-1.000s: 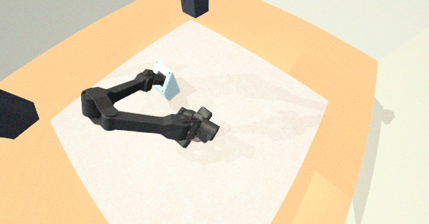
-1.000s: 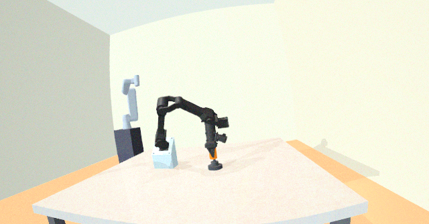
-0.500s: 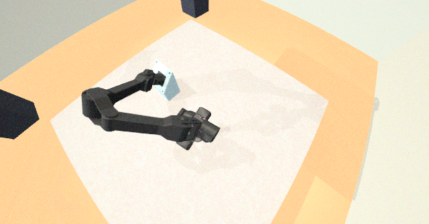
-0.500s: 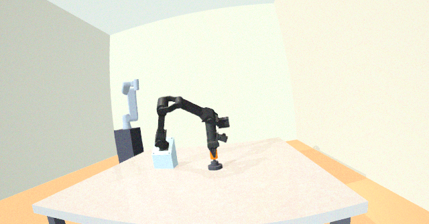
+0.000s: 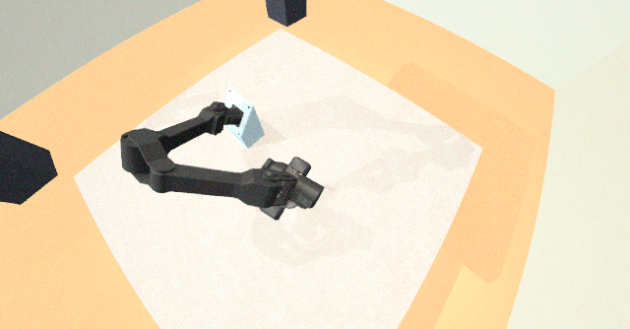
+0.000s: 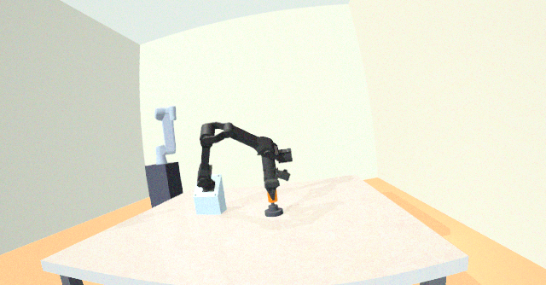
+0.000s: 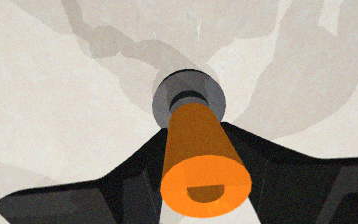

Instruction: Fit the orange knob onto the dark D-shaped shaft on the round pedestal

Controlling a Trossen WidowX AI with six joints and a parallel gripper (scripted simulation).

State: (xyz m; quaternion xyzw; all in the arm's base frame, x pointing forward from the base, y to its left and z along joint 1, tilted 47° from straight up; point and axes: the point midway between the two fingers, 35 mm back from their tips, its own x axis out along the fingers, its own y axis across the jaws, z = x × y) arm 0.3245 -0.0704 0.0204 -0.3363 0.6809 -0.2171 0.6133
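Right now the orange knob is 20 mm above my gripper tip. From my gripper tip the other things lie so: pedestal with shaft 40 mm below.
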